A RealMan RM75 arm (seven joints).
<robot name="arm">
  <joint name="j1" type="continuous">
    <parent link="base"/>
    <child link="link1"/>
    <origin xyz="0 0 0.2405" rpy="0 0 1.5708"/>
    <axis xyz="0 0 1"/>
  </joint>
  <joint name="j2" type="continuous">
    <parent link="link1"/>
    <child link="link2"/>
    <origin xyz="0 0 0" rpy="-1.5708 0 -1.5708"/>
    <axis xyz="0 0 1"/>
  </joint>
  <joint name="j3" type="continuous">
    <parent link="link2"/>
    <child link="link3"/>
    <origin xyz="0 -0.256 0" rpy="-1.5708 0 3.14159"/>
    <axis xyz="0 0 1"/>
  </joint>
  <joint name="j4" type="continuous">
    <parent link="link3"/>
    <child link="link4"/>
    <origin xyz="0 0 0" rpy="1.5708 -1.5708 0"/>
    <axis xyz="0 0 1"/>
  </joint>
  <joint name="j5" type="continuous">
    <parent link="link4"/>
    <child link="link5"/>
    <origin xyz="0.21 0 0" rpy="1.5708 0 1.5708"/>
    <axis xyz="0 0 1"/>
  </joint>
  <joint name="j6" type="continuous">
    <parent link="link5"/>
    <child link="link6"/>
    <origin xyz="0 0 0" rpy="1.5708 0 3.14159"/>
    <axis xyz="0 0 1"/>
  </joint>
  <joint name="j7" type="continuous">
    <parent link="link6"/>
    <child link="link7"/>
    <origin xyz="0 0.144 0" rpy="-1.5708 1.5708 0"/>
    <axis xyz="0 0 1"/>
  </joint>
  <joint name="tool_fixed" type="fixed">
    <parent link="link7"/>
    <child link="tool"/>
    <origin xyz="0 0 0" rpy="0 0 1.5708"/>
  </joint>
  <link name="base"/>
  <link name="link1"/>
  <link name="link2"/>
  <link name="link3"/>
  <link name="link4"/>
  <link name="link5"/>
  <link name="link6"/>
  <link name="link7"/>
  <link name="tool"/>
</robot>
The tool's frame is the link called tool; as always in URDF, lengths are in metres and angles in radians. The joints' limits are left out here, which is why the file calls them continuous.
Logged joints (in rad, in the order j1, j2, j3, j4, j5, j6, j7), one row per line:
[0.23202, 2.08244, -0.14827, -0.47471, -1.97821, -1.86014, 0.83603]
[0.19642, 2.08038, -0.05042, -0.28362, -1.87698, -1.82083, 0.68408]
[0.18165, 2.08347, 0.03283, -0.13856, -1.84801, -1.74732, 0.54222]
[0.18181, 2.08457, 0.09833, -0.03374, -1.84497, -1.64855, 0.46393]
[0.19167, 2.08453, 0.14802, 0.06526, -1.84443, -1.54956, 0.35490]
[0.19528, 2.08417, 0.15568, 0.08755, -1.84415, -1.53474, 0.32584]
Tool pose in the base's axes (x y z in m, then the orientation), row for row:
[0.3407, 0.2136, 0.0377, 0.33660, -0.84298, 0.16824, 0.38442]
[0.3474, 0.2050, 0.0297, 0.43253, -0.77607, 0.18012, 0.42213]
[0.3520, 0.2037, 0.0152, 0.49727, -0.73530, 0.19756, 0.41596]
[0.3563, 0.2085, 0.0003, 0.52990, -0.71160, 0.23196, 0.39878]
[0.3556, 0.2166, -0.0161, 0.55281, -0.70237, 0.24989, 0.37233]
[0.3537, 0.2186, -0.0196, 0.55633, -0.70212, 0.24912, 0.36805]
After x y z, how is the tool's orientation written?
As a quaternion, w x y z.
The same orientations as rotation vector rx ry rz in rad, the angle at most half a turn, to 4 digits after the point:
[-2.1977, 0.4386, 1.0022]
[-1.9341, 0.4489, 1.0520]
[-1.7804, 0.4783, 1.0072]
[-1.6988, 0.5538, 0.9520]
[-1.6606, 0.5908, 0.8803]
[-1.6575, 0.5881, 0.8689]

